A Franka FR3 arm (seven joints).
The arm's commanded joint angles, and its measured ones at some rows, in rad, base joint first. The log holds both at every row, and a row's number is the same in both.
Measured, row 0:
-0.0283 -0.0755 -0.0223 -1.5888 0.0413 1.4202 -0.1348
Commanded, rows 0 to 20:
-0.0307 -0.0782 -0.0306 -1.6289 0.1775 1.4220 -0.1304
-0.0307 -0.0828 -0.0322 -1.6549 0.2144 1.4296 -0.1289
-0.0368 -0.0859 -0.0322 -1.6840 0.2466 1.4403 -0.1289
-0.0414 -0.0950 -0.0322 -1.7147 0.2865 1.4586 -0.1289
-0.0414 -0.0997 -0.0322 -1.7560 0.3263 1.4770 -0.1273
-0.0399 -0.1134 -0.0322 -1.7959 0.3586 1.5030 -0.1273
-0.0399 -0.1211 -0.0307 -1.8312 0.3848 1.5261 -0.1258
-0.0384 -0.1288 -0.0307 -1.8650 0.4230 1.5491 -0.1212
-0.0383 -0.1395 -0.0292 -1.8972 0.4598 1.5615 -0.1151
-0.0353 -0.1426 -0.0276 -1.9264 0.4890 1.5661 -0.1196
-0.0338 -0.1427 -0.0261 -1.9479 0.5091 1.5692 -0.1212
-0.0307 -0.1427 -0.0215 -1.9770 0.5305 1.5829 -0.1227
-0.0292 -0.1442 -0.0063 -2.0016 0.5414 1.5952 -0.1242
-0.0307 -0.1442 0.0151 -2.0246 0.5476 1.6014 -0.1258
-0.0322 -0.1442 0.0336 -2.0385 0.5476 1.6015 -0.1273
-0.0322 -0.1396 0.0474 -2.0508 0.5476 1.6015 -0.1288
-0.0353 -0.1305 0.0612 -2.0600 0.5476 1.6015 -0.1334
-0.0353 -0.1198 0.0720 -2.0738 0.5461 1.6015 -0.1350
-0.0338 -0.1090 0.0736 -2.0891 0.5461 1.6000 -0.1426
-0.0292 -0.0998 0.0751 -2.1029 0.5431 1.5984 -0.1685
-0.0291 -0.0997 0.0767 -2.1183 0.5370 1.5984 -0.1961
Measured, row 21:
-0.0308 -0.0966 0.0722 -2.0527 0.5259 1.5767 -0.1346
